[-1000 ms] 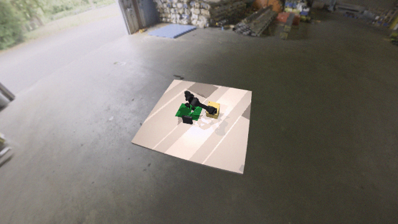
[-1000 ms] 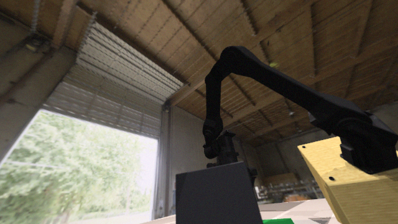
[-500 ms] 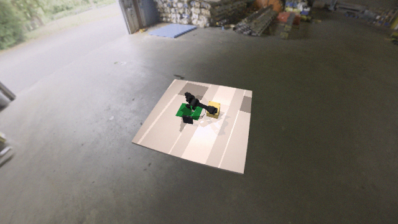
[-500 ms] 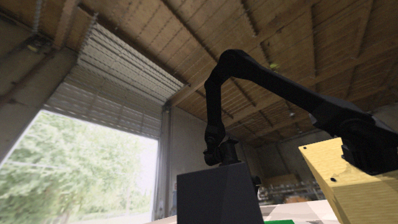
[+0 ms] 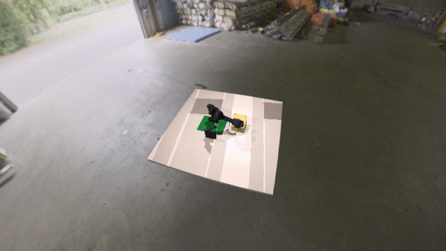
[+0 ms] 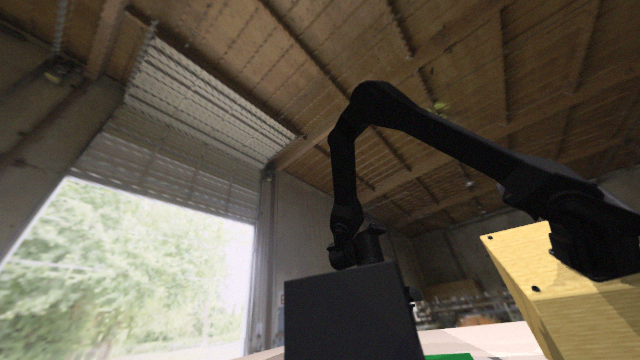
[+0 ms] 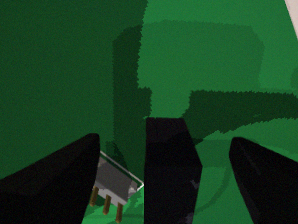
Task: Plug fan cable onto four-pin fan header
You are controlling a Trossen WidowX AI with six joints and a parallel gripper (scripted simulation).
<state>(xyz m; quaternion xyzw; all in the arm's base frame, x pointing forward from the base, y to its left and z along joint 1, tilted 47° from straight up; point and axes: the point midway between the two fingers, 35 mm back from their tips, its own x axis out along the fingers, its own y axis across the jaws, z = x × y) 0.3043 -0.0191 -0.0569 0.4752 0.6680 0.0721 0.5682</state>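
The white four-pin fan header is 40 mm to the left of my gripper tip, 20 mm below it and 10 mm behind it. The rest, counted from my gripper tip: dark fan plug: 10 mm behind, 10 mm above; then black fan: 230 mm to the left, 40 mm above, 10 mm behind; then green board: 50 mm to the left, 30 mm below, 30 mm ahead.
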